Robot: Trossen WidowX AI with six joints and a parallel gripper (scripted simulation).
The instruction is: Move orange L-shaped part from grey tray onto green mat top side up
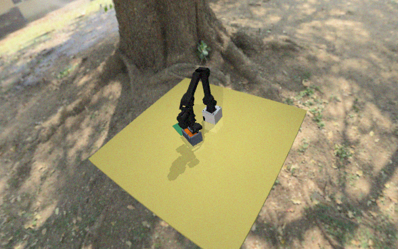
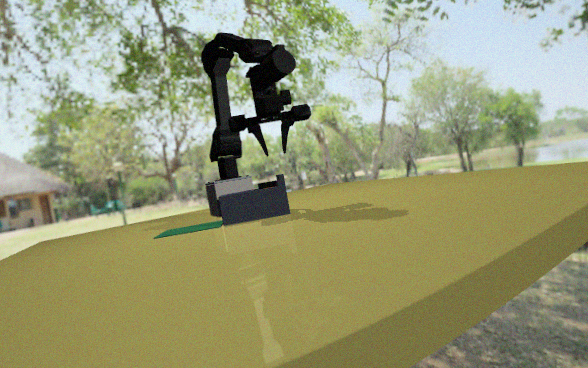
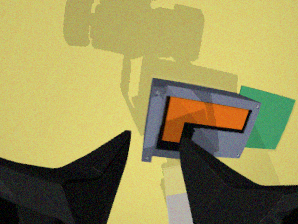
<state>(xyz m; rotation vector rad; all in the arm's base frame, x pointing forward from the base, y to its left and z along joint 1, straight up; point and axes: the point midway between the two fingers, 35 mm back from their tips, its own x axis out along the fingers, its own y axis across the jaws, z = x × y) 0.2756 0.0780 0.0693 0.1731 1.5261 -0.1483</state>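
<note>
My gripper tip is now 90 mm above the orange L-shaped part, 50 mm to the left of it and 20 mm past it.
</note>
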